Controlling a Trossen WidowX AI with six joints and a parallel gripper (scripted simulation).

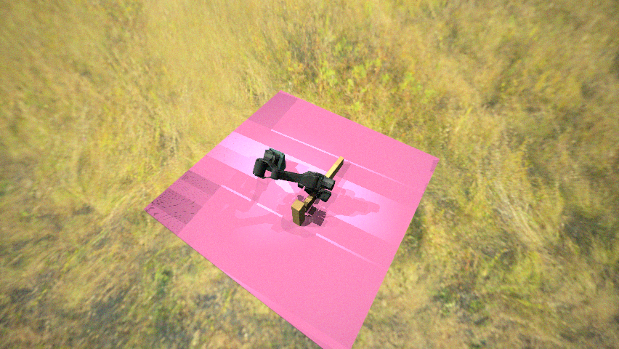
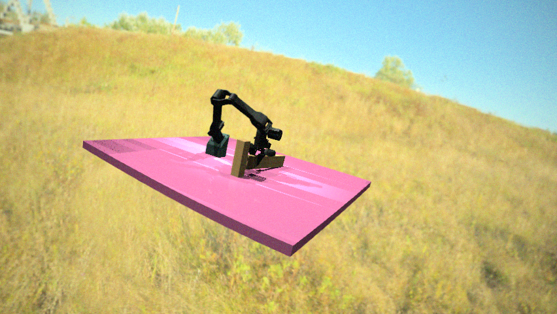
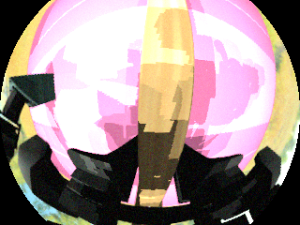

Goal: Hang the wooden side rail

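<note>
My gripper tip is 1 cm past the headboard post, 15 cm to the left of it and 4 cm below it.
</note>
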